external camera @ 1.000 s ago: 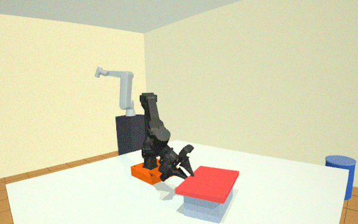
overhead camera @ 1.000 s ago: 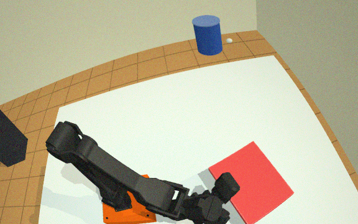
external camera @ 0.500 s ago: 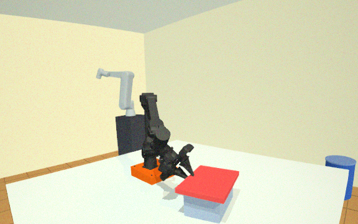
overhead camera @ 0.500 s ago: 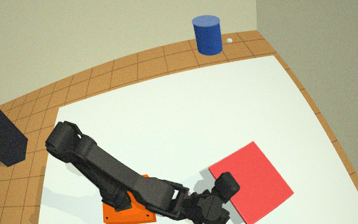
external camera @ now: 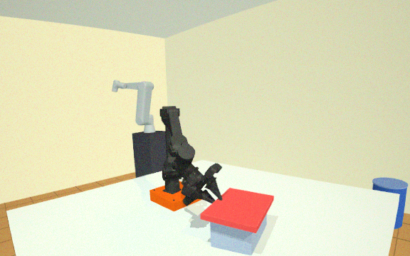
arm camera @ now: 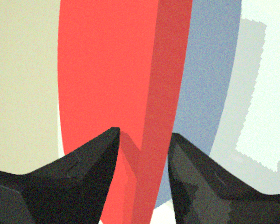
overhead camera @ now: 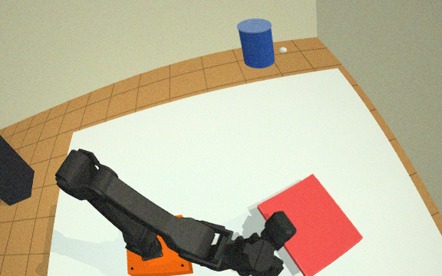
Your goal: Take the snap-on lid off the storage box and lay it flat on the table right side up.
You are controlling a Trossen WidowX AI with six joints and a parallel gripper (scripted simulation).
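My gripper tip is 8 cm short of the red lid and 1 cm to the right of it. The rest, counted from my gripper tip: storage box: 8 cm ahead, 1 cm to the left, 6 cm below.
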